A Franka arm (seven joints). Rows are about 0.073 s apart.
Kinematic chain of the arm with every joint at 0, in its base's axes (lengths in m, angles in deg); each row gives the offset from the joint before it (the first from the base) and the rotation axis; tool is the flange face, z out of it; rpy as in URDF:
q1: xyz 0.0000 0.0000 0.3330 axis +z
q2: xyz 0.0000 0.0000 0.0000 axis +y
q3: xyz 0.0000 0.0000 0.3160 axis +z
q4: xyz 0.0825 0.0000 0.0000 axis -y
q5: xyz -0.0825 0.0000 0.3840 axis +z
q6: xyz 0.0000 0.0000 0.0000 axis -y
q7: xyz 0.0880 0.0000 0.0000 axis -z
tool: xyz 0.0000 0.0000 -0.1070 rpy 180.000 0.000 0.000
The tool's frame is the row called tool.
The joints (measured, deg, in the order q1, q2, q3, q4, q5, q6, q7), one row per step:
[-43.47, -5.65, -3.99, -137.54, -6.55, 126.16, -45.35]
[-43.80, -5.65, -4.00, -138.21, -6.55, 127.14, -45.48]
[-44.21, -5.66, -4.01, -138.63, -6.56, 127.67, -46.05]
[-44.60, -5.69, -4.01, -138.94, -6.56, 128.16, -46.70]
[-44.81, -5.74, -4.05, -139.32, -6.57, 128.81, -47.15]
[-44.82, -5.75, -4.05, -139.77, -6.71, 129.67, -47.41]
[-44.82, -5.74, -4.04, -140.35, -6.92, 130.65, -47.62]
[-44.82, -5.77, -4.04, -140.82, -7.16, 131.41, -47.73]
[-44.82, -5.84, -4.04, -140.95, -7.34, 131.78, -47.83]
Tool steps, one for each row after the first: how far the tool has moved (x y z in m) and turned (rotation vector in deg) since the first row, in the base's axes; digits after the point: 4 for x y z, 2 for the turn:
[-0.0030, -0.0004, -0.0036, -0.16, -0.26, -0.13]
[-0.0063, -0.0017, -0.0058, -0.15, -0.37, 0.07]
[-0.0091, -0.0031, -0.0072, -0.20, -0.55, 0.36]
[-0.0110, -0.0037, -0.0086, -0.35, -0.80, 0.62]
[-0.0114, -0.0030, -0.0106, -0.65, -1.05, 1.03]
[-0.0121, -0.0018, -0.0135, -0.96, -1.25, 1.48]
[-0.0128, -0.0008, -0.0156, -1.25, -1.38, 1.82]
[-0.0127, -0.0008, -0.0154, -1.53, -1.51, 2.08]

